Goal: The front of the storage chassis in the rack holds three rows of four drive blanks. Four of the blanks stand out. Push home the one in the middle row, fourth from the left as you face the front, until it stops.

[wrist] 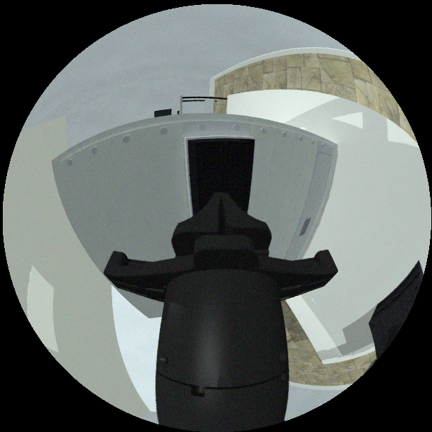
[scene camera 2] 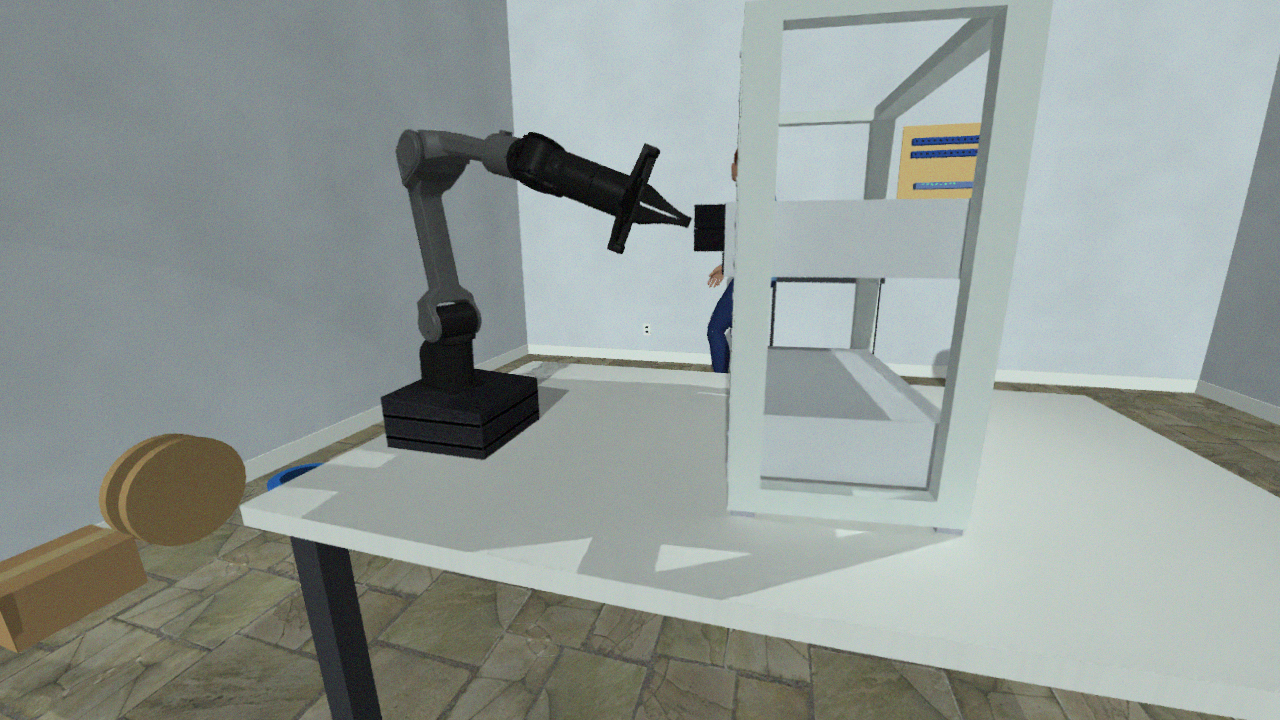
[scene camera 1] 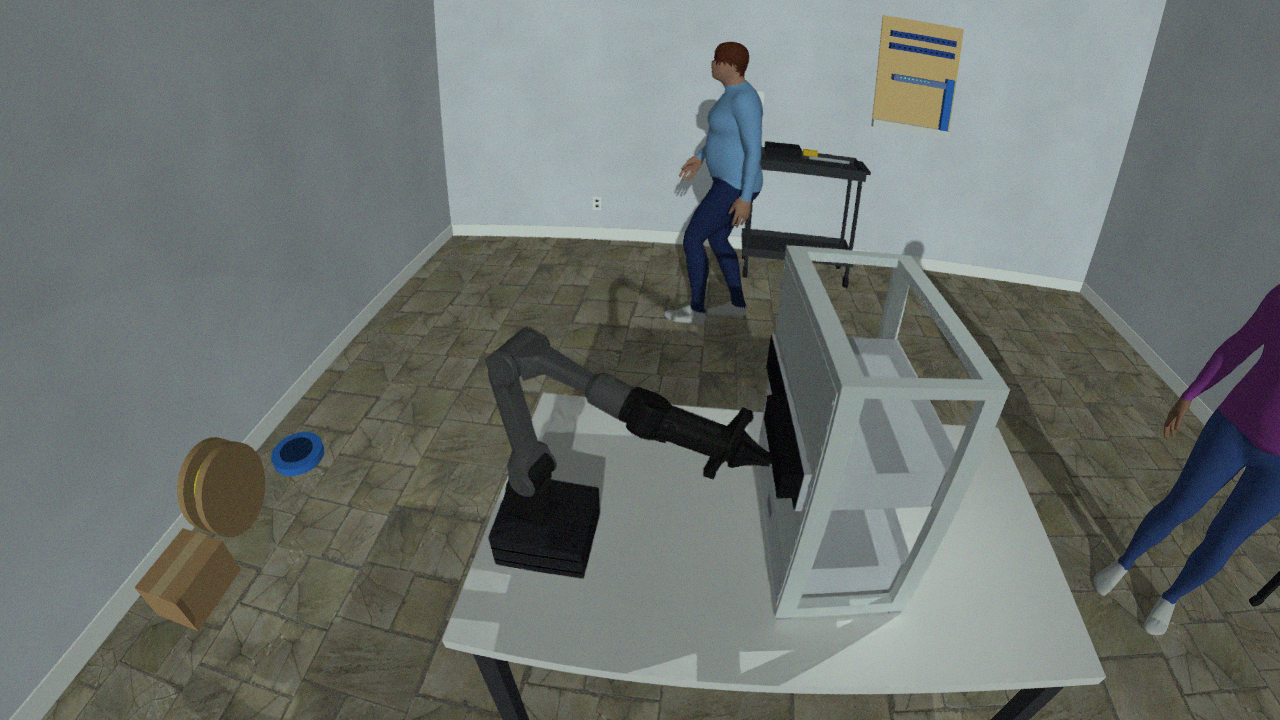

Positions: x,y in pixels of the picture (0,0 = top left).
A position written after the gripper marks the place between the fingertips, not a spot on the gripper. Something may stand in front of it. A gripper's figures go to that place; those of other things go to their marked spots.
The gripper (scene camera 1: pixel 770 460) is 1.06 m from the lens. A white rack (scene camera 1: pixel 853 434) is 0.93 m from the lens.
